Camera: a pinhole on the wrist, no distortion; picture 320 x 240 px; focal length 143.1 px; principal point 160.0 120.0 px. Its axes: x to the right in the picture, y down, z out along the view. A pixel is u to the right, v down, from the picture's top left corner.
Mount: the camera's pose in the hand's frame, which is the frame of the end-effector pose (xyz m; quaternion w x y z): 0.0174 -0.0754 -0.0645 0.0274 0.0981 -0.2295 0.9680
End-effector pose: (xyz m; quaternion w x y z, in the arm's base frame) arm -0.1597 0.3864 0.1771 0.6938 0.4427 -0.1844 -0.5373
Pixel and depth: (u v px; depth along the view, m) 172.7 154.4 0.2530
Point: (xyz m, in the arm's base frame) -0.3878 0.2916 0.0447
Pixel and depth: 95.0 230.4 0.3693
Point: -0.4445 0.1304 -0.2212
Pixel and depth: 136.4 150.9 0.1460
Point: -0.2683 0.3047 0.0495
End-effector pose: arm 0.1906 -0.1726 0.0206 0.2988 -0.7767 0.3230 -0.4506
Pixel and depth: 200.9 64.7 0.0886
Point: 0.2444 -0.1241 0.0765
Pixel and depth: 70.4 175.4 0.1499
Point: 0.3061 -0.1494 0.2249
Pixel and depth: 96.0 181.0 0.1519
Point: 0.3013 -0.1248 0.2153
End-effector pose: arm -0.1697 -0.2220 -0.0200 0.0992 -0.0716 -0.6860 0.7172
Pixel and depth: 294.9 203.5 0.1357
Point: -0.0826 -0.2800 0.1849
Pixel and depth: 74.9 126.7 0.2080
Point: -0.3521 -0.2587 0.1684
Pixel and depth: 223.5 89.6 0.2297
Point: -0.1707 -0.3989 0.1215
